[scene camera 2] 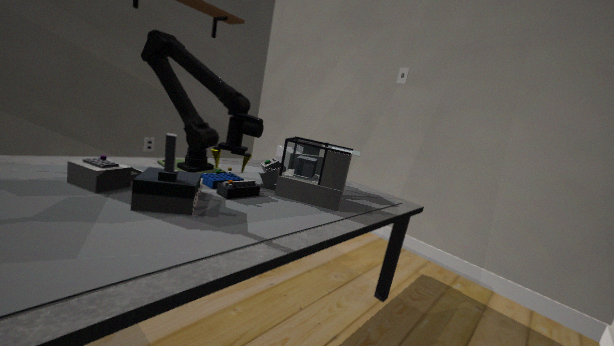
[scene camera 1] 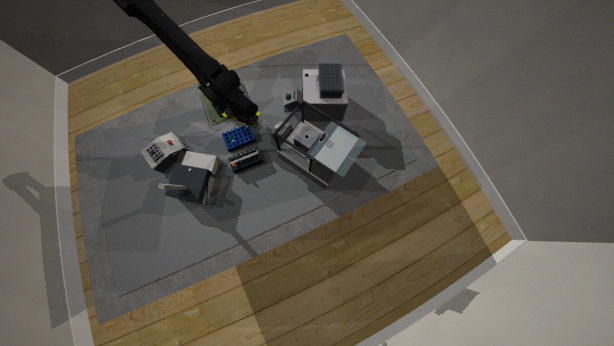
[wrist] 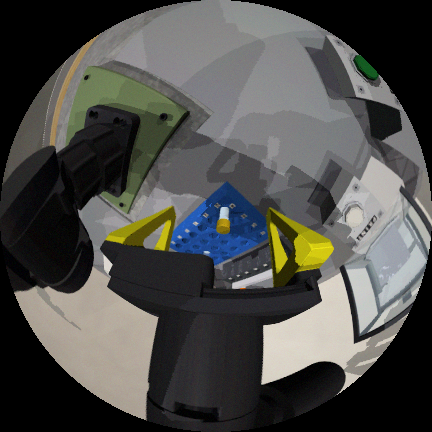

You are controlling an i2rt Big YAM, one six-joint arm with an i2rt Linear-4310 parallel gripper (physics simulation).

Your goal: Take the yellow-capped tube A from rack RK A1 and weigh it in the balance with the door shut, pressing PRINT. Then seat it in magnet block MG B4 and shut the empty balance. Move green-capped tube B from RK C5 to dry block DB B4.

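Observation:
My gripper (scene camera 1: 241, 119) (scene camera 2: 230, 170) (wrist: 219, 211) is open and empty, pointing down above the blue rack (scene camera 1: 240, 131) (scene camera 2: 215, 181) (wrist: 227, 192). The yellow-capped tube (scene camera 2: 230, 169) (wrist: 223, 228) stands in the rack, between and below the spread fingertips in the wrist view. The green-capped tube (scene camera 1: 231, 138) stands in the rack; in the wrist view the gripper body mostly hides it. A black block (scene camera 1: 245, 159) (scene camera 2: 239, 189) with a light bar and an orange spot lies beside the rack. The balance (scene camera 1: 320, 172) (scene camera 2: 310, 192) has a glass panel (scene camera 1: 338, 150) slid out to its right. The PRINT button (wrist: 354, 216) is beside it.
A green-button box (scene camera 1: 290, 99) (wrist: 365, 67) and a white unit (scene camera 1: 311, 90) bearing a dark perforated block (scene camera 1: 331, 80) stand behind the balance. A dark-lidded box with an upright handle (scene camera 1: 190, 177) (scene camera 2: 167, 192) and a keypad unit (scene camera 1: 165, 150) (scene camera 2: 100, 175) stand left.

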